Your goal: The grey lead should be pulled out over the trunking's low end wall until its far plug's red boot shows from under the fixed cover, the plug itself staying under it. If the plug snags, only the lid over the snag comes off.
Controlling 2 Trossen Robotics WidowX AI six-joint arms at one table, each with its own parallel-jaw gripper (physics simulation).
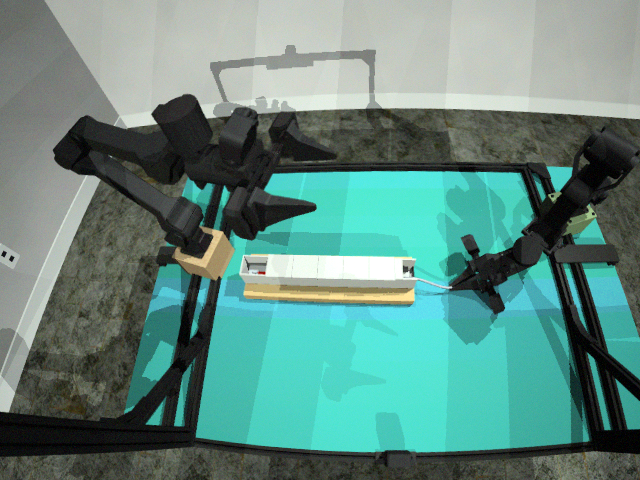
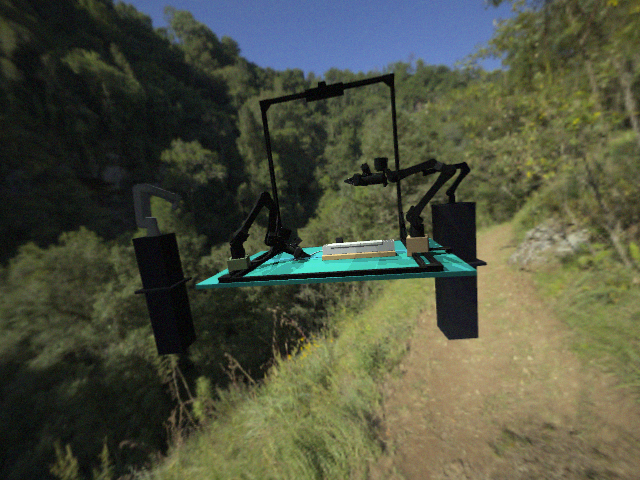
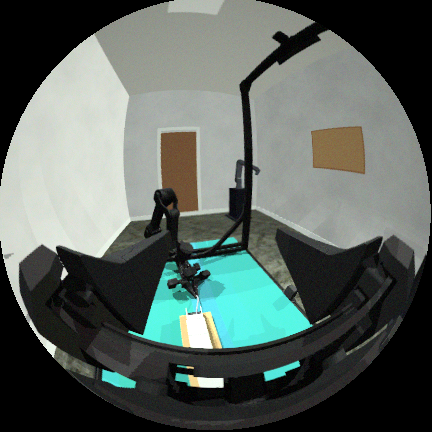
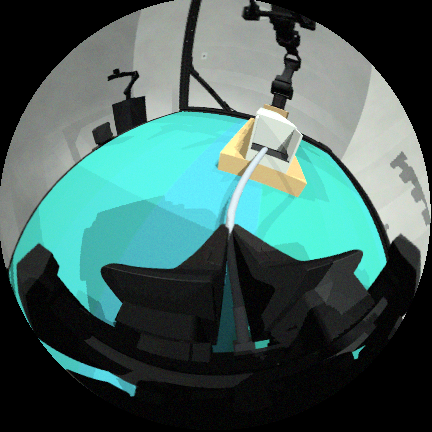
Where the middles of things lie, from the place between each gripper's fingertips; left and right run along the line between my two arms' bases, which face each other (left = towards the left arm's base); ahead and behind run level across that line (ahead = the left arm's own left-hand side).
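My left gripper is 38 cm above the trunking (image 1: 401,291), 5 cm short of it and 2 cm to the right of it. As for the grey lead (image 4: 236,293), it is 39 cm below my left hand, 9 cm to the right of it and 3 cm ahead of it.
From my right hand, the grey lead is 4 cm ahead, 16 cm to the left and 1 cm above. The trunking is 6 cm ahead of that same right hand, 28 cm to the left of it and 3 cm above it.
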